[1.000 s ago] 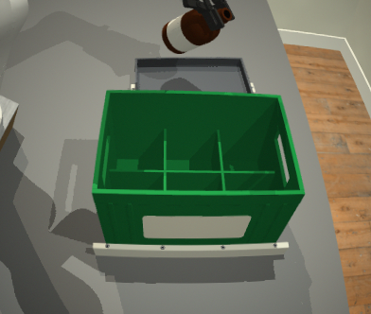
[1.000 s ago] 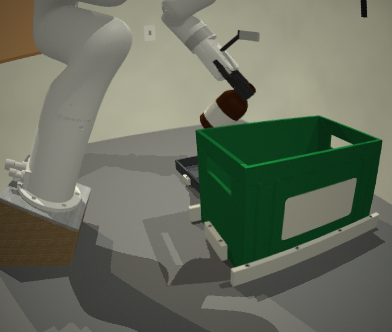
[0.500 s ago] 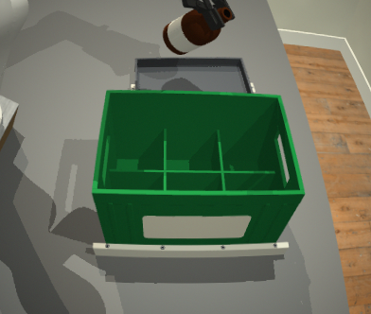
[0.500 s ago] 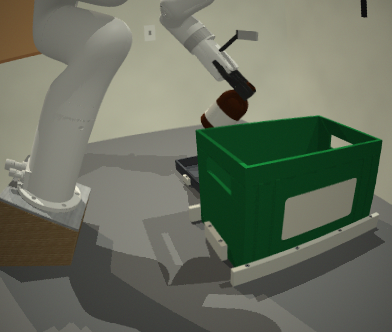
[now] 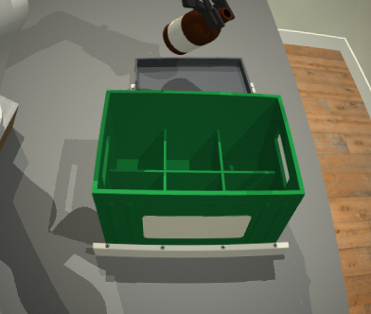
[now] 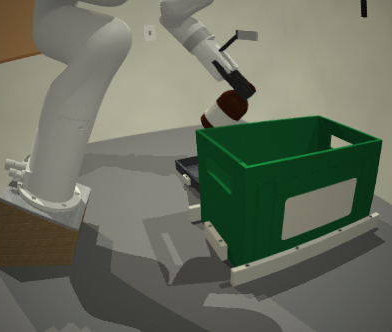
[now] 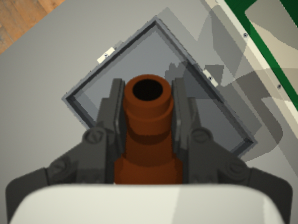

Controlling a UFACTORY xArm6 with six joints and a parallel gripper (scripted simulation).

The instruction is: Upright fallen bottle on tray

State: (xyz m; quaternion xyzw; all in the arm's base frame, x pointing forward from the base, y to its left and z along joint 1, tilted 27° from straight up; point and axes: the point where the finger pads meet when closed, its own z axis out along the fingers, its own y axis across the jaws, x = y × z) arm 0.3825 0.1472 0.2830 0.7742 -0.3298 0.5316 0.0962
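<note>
Now: the brown bottle 40 mm below my hand, 30 mm behind it and 20 mm to the left of it. Also, from my hand: green crate (260 mm to the right, 120 mm below, 80 mm behind); dark grey tray (190 mm below, 30 mm behind, 10 mm to the left).
</note>
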